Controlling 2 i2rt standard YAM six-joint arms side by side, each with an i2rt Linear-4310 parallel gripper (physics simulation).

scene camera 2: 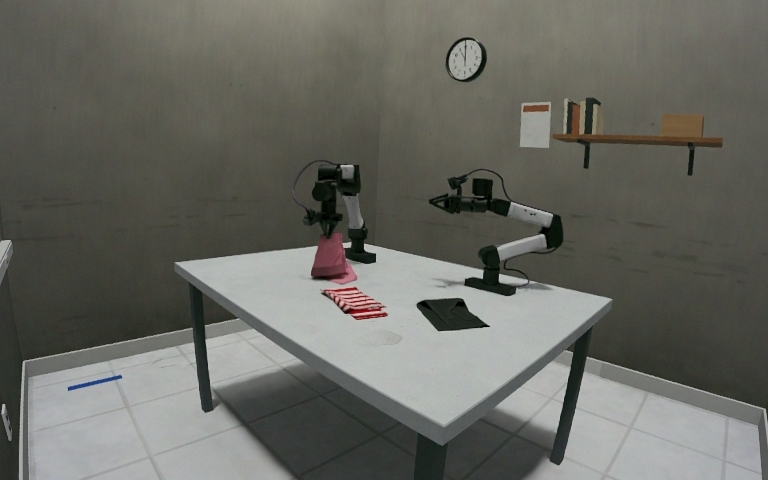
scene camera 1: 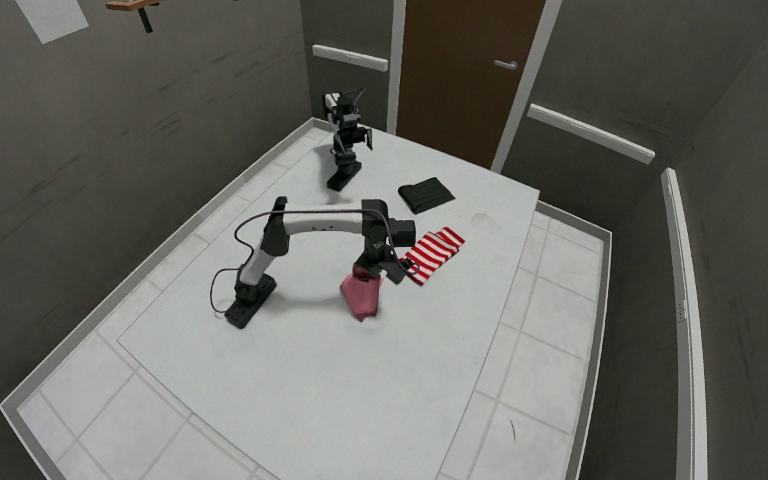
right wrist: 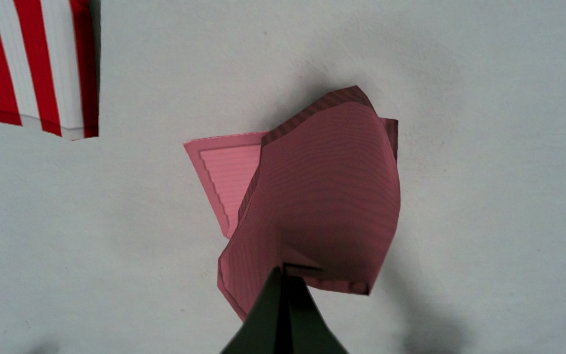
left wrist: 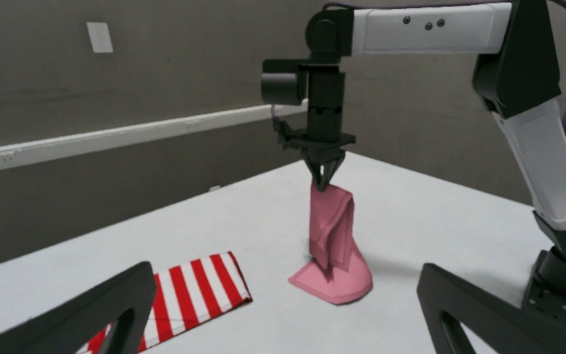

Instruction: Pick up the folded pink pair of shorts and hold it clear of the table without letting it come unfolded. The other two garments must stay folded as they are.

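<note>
My right gripper [scene camera 1: 363, 270] [scene camera 2: 328, 234] [left wrist: 320, 190] [right wrist: 285, 280] points down and is shut on one end of the pink shorts [scene camera 1: 362, 297] [scene camera 2: 329, 257] [left wrist: 331, 212] [right wrist: 330, 190]. The shorts hang upright below it, with a lower layer spread out and resting on the table [scene camera 1: 339, 396] [scene camera 2: 254, 285] in the left wrist view. The folded red-and-white striped garment [scene camera 1: 433, 255] [scene camera 2: 352, 301] [left wrist: 192, 289] [right wrist: 42, 65] lies flat beside them. The folded black garment [scene camera 1: 425, 195] [scene camera 2: 451, 314] lies flat farther off. My left gripper [scene camera 2: 431, 202] [left wrist: 286, 275] is open and empty, above the table.
The left arm's base [scene camera 1: 344, 176] [scene camera 2: 489, 285] stands on the table near the black garment. The right arm's base [scene camera 1: 249, 300] [scene camera 2: 360, 256] stands on the same side. Walls and a brown door [scene camera 1: 464, 73] surround the table; a wall shelf [scene camera 2: 634, 139] is behind the arms.
</note>
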